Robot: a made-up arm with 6 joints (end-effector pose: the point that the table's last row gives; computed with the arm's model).
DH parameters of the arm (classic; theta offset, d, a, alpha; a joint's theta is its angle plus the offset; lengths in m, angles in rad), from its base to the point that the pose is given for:
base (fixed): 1.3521 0 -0.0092 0
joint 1: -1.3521 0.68 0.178 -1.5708
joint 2: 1.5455 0 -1.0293 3.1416
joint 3: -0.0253 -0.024 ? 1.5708
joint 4: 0 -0.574 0.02 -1.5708
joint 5: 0 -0.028 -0.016 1.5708
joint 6: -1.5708 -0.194 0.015 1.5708
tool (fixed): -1.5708 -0.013 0 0
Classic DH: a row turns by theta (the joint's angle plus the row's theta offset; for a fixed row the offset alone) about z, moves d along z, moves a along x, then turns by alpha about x.
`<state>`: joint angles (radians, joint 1 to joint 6).
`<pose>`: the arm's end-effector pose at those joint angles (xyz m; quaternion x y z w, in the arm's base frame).
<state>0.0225 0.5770 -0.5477 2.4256 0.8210 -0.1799</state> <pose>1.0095 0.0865 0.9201 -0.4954 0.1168 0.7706 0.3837</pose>
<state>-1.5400 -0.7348 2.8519 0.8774 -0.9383 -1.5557</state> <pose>-0.1097 1.1703 1.1331 -0.3453 -0.8562 0.2977 0.2432</pose>
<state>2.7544 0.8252 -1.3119 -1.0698 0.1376 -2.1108</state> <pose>-0.6018 0.2330 0.6664 0.1431 0.4918 -0.1229 0.8500</pose>
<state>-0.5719 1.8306 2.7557 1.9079 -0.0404 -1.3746</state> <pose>1.3331 -0.8566 1.1005 -0.3393 -0.3502 -0.3734 0.7892</pose>
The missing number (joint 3, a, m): -0.117
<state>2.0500 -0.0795 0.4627 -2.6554 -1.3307 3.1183</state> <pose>-0.3136 0.3587 2.2960 0.5553 -0.5895 0.5466 0.2131</pose>
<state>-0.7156 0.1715 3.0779 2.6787 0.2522 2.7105</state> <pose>-0.2969 0.2977 1.8076 -0.2607 -0.8353 0.3186 0.3645</pose>
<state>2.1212 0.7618 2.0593 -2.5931 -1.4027 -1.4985</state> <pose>-0.4694 0.5699 2.1400 0.4021 -0.6129 -0.3787 0.5651</pose>
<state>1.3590 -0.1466 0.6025 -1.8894 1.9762 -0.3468</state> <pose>0.1921 0.2393 2.1099 0.9294 -0.0787 -0.2774 0.2305</pose>
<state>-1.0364 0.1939 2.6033 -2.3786 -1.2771 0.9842</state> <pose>-0.0297 0.3293 1.9024 -0.6166 -0.3372 0.5237 0.4816</pose>
